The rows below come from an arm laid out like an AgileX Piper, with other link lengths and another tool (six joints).
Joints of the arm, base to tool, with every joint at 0 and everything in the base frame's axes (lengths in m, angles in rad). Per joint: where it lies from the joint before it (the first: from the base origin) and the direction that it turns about. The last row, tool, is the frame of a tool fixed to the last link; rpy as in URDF.
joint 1: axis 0 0 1 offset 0.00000 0.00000 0.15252
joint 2: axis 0 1 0 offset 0.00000 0.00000 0.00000
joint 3: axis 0 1 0 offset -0.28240 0.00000 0.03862
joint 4: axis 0.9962 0 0.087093 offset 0.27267 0.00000 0.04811
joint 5: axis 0 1 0 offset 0.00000 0.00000 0.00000
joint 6: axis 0.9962 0 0.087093 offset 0.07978 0.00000 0.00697
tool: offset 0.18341 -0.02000 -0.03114 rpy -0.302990 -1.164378 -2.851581
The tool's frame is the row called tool.
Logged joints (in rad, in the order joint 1, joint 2, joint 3, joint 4, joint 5, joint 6), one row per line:
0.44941 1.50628 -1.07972 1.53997 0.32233 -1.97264
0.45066 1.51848 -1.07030 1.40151 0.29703 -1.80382
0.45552 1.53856 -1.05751 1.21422 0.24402 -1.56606
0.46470 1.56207 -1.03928 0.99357 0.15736 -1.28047
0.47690 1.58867 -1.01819 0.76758 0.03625 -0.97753
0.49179 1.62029 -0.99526 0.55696 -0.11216 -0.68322
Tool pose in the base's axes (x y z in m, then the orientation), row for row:
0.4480 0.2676 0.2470 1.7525 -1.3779 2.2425
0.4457 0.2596 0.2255 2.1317 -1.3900 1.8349
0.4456 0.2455 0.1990 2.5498 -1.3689 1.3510
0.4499 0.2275 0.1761 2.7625 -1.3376 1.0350
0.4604 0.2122 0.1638 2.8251 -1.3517 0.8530
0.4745 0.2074 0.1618 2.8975 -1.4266 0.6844
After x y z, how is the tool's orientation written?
As angles about the fixed x, y, z axes (roll, pitch, yaw), in radians.
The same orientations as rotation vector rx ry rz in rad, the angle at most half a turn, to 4 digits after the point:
-1.7216 -0.9856 -1.8127
-1.8112 -0.9558 -1.7590
-1.9370 -0.8923 -1.7125
-2.0636 -0.7934 -1.7088
-2.1399 -0.6602 -1.7682
-2.1306 -0.5134 -1.8661

